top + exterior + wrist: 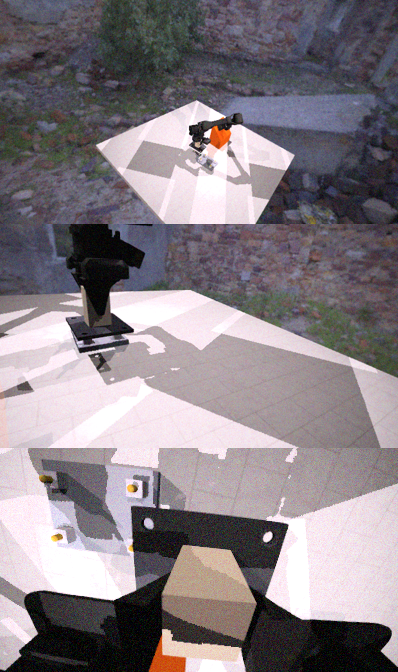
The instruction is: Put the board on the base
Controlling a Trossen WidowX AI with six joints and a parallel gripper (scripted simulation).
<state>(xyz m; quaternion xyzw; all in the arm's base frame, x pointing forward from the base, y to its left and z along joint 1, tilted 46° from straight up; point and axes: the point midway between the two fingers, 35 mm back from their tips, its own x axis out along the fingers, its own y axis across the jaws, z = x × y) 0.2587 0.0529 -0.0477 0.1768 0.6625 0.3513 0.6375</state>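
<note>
My gripper tip is 14 cm to the right of the grey base and 10 cm above it. From my gripper tip the other things lie so: flat black board: right at my gripper tip.
</note>
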